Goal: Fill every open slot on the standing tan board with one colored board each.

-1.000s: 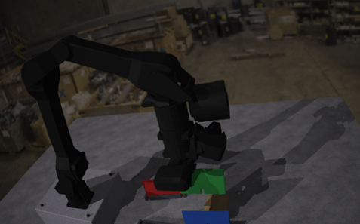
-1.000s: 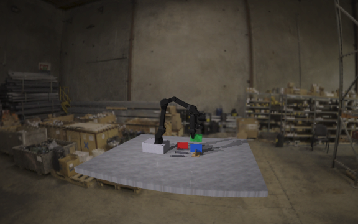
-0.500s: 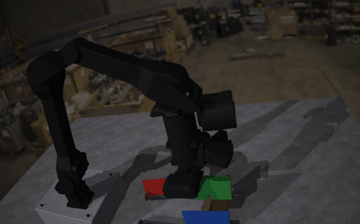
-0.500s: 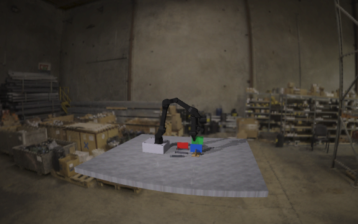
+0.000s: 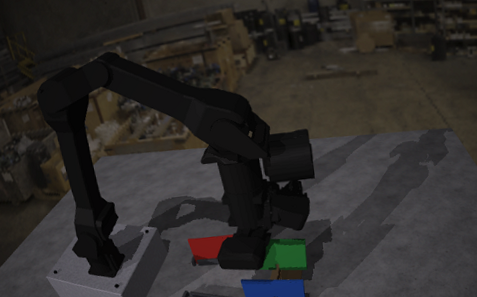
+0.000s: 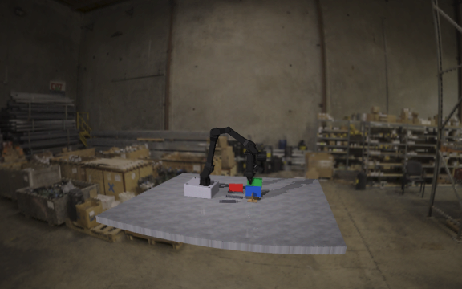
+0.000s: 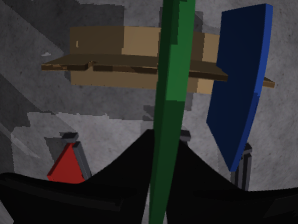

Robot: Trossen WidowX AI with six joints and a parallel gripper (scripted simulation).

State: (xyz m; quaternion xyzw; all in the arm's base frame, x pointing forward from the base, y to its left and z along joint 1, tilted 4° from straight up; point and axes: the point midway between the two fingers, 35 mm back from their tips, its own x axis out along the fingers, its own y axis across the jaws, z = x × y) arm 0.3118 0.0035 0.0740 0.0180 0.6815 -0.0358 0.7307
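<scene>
Now: the tan board 70 mm below my gripper tip and 30 mm ahead of it. The rest, counted from my gripper tip: blue board (50 mm to the right, 40 mm below, 20 mm ahead); then green board (30 mm ahead); then red board (110 mm behind, 100 mm to the left, 70 mm below).
</scene>
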